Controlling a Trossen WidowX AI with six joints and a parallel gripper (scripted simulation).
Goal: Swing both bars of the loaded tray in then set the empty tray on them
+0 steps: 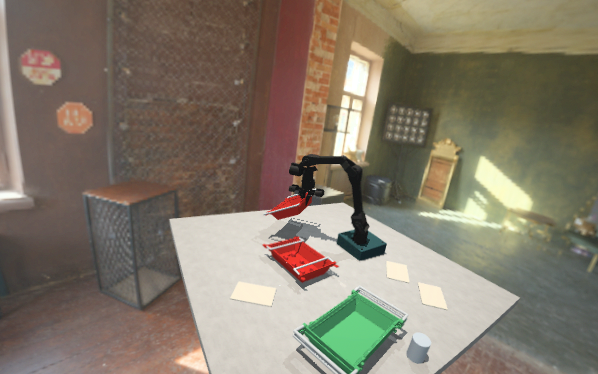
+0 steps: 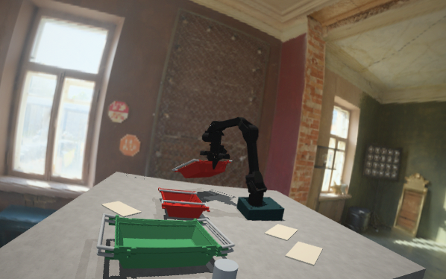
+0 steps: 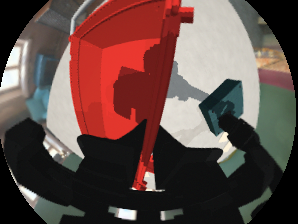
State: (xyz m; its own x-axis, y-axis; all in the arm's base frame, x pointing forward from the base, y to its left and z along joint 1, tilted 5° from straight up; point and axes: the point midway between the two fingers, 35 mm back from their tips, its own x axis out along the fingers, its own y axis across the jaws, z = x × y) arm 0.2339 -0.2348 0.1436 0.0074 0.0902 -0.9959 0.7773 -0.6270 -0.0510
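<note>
Right now my gripper tip is 6 cm short of the red tray and 5 cm to the left of it.
</note>
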